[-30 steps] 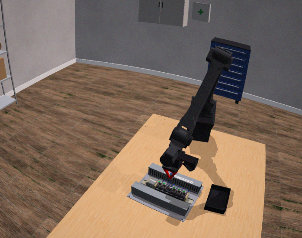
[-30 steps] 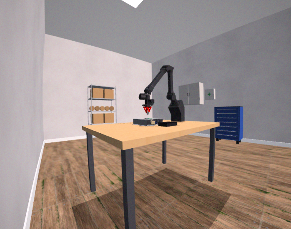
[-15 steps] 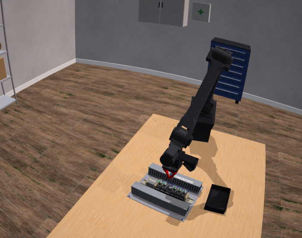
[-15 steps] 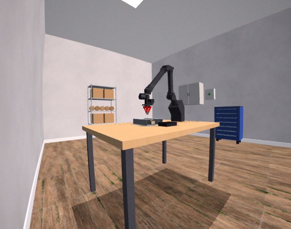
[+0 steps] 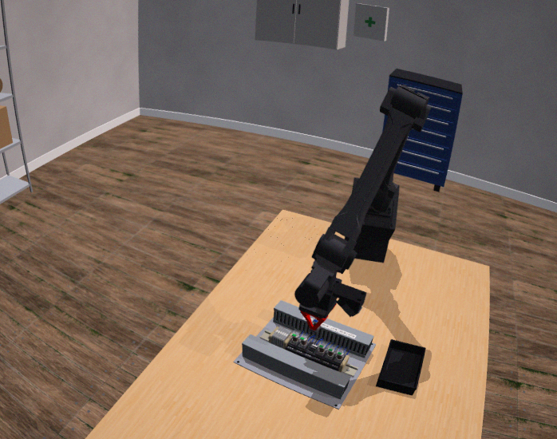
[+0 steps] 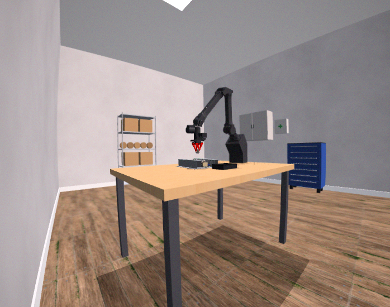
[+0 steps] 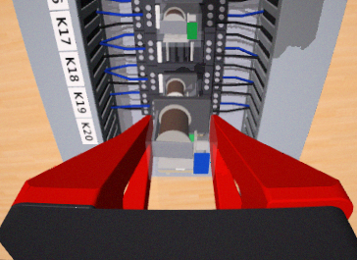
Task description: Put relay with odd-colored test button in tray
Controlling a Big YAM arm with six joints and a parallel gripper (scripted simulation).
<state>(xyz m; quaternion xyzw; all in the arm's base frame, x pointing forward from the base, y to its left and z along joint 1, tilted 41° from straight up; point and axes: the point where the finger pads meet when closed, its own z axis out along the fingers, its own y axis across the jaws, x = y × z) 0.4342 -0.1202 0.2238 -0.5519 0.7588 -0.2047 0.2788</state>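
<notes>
Now: the black tray 27 cm to the left of my hand, 12 cm below it and 1 cm ahead of it. Round my hand: relay (right at my hand).
</notes>
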